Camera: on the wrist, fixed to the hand. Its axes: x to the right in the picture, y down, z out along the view.
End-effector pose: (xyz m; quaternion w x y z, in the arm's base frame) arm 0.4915 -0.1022 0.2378 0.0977 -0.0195 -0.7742 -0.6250
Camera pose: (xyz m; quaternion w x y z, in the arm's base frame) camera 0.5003 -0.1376 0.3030 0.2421 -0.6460 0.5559 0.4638
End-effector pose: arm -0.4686 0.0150 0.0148 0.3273 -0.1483 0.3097 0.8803
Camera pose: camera -0.5080 -0.0468 0.0002 0.8008 -0.4558 0.2040 0.3307
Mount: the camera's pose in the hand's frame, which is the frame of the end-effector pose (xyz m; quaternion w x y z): 0.0061 0.0565 -0.0485 0.6840 0.0467 0.1710 -0.7076
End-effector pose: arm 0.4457 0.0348 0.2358 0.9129 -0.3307 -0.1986 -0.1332
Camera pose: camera 0.4856 0.0444 0.1734 0.5796 -0.0203 -0.2200 -0.7844
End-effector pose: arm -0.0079 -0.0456 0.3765 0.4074 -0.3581 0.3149 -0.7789
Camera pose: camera -0.0268 -0.0677 0.3077 0.3096 0.3155 0.0047 0.8970
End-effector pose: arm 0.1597 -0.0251 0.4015 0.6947 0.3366 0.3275 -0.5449
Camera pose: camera 0.2118 0.0218 0.3756 0.0179 0.1241 0.5555 -0.8220
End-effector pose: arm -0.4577 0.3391 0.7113 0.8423 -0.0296 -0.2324 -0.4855
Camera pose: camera -0.3906 0.3506 0.6806 0.2737 0.2666 -0.0585 -0.9223
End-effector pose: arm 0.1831 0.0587 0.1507 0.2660 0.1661 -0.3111 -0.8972
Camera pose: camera 0.2218 -0.0052 0.1500 0.4075 -0.4996 0.0917 0.7589
